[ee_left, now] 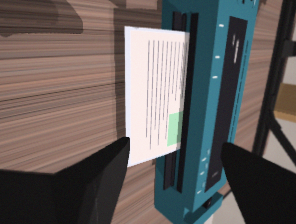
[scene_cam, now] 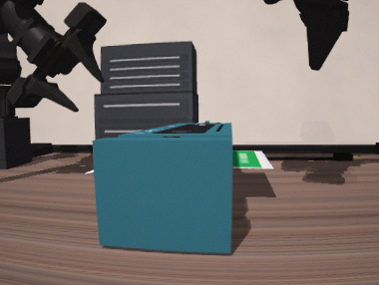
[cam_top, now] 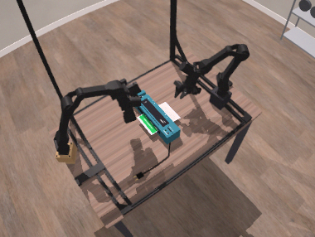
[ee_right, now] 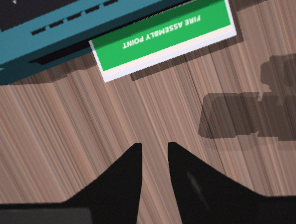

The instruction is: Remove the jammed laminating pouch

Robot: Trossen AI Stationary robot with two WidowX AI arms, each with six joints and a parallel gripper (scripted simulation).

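My right gripper is now 16 cm past the release key, 12 cm to the right of it and 11 cm above it. The rest, counted from my right hand: plug (30 cm ahead, 8 cm to the right, 18 cm below).
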